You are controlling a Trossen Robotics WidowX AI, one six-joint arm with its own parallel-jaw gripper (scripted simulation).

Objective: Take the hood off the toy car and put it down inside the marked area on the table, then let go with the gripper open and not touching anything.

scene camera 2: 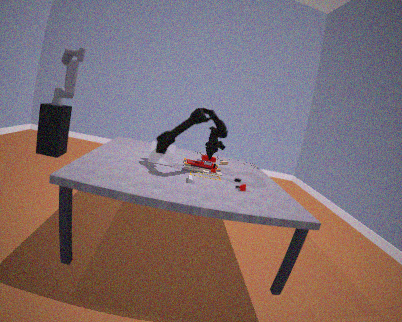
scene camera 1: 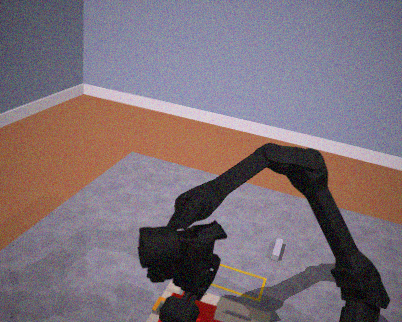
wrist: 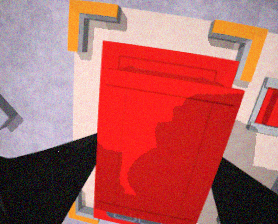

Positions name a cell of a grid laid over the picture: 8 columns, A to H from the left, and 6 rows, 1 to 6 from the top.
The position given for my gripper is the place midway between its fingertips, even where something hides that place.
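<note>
There's a hood (wrist: E4), and my gripper (wrist: E5) carries it.
</note>
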